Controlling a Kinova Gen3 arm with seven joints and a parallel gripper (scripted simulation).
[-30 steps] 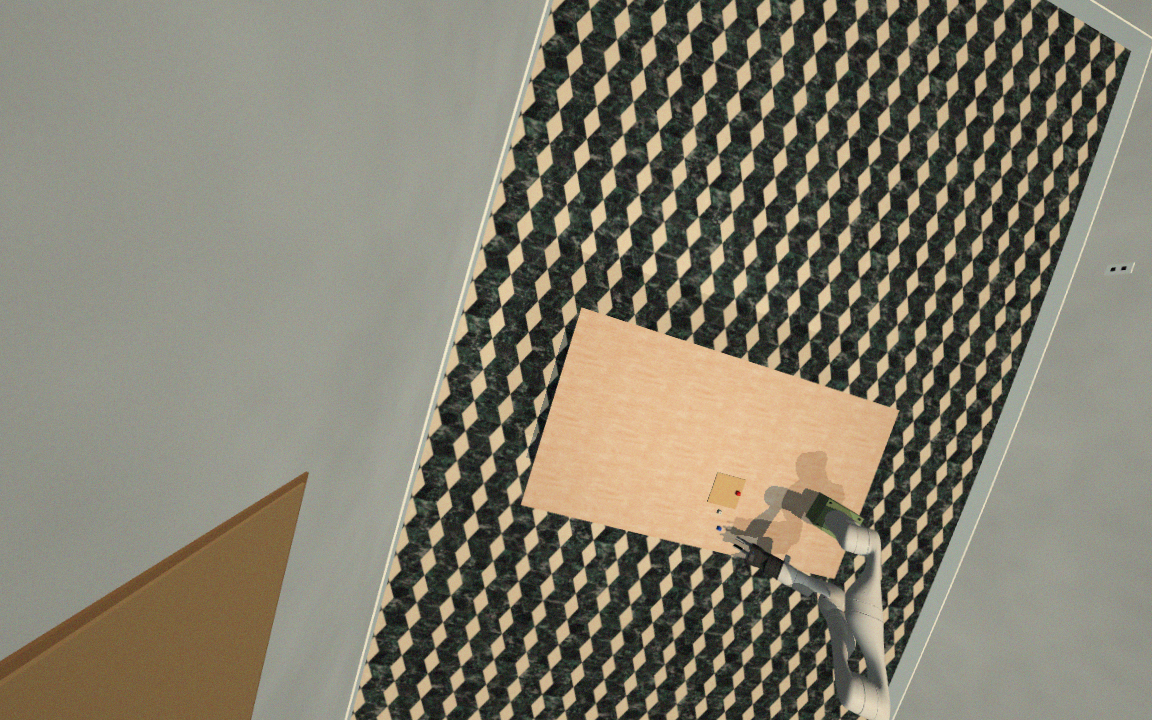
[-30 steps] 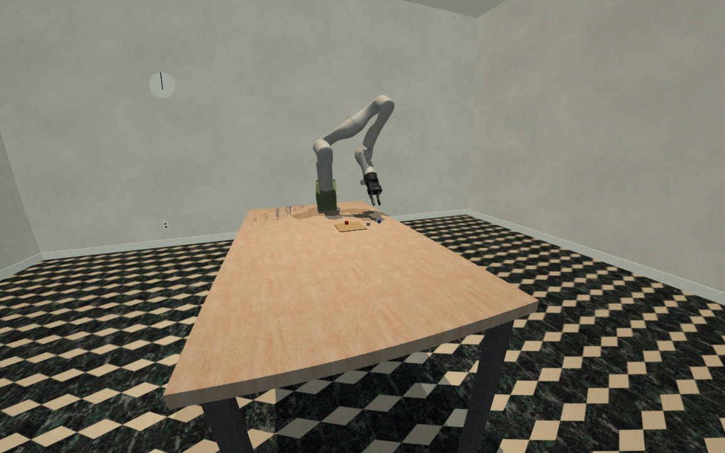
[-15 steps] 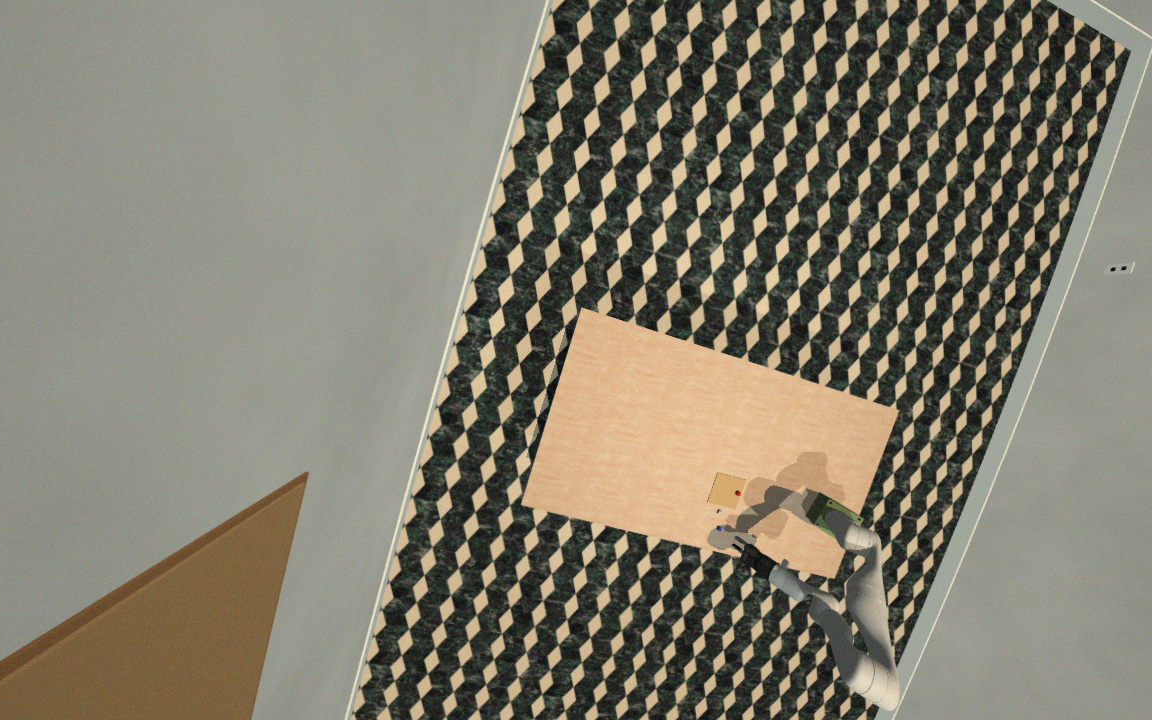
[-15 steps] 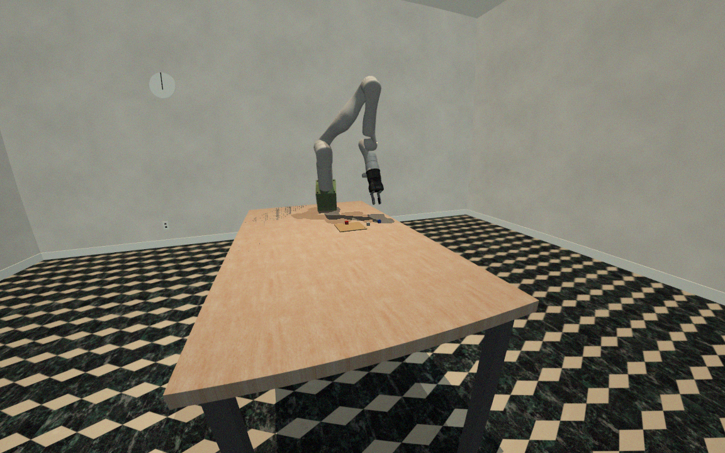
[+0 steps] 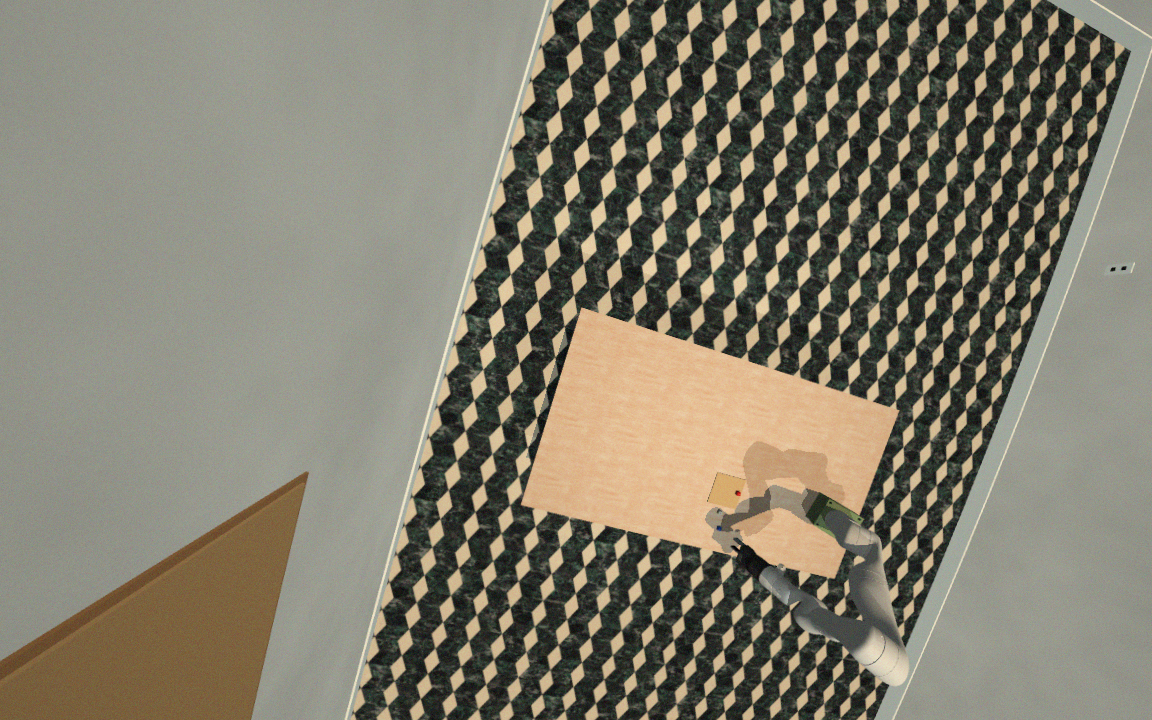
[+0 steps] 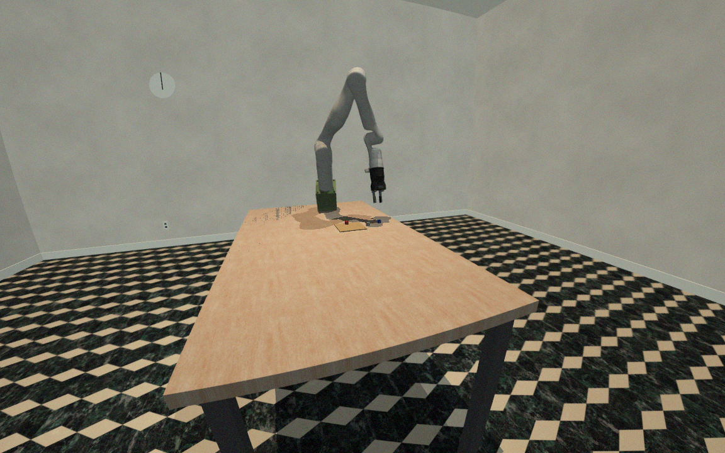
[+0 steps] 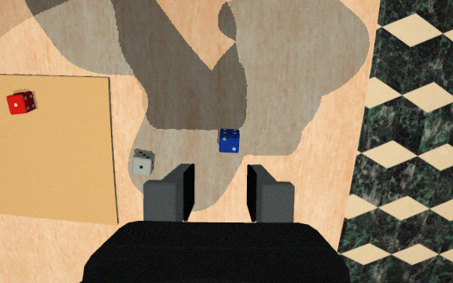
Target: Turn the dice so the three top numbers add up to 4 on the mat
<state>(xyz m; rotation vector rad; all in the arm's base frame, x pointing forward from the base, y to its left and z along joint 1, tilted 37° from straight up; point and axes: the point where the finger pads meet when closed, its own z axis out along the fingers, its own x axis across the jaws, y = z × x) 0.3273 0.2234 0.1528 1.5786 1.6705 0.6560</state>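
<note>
The blue die is 10 mm ahead of my hand and 120 mm below it. Round my hand: tan mat: 30 mm ahead, 170 mm to the right, 130 mm below; then red die: 20 mm behind, 170 mm to the right, 120 mm below; then white die: 40 mm ahead, 70 mm to the right, 120 mm below.
</note>
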